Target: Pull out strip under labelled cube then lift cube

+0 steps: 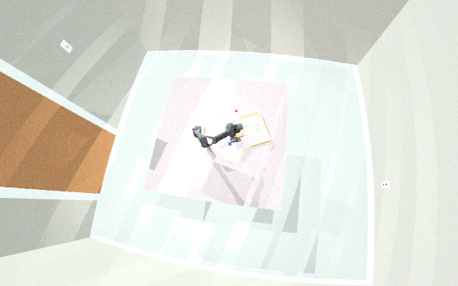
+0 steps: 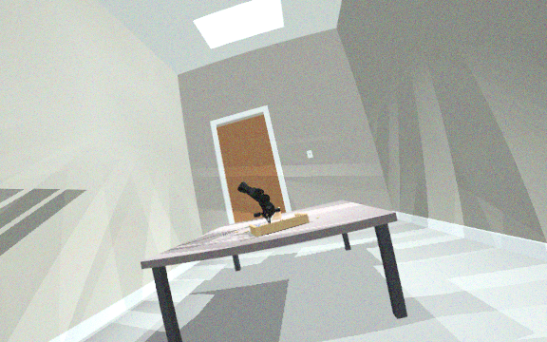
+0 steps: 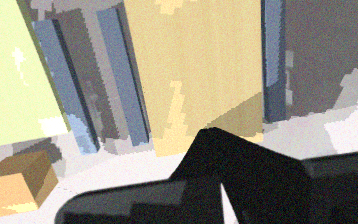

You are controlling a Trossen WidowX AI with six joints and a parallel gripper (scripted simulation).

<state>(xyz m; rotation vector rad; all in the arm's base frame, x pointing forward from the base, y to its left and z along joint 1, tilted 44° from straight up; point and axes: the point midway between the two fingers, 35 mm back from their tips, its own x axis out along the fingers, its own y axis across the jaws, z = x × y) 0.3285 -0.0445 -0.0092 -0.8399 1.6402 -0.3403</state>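
Right now the small blue thing is 9 cm to the right of my gripper tip and 2 cm behind it. From my gripper tip the other things lie so: small red thing 27 cm to the left, 2 cm ahead.
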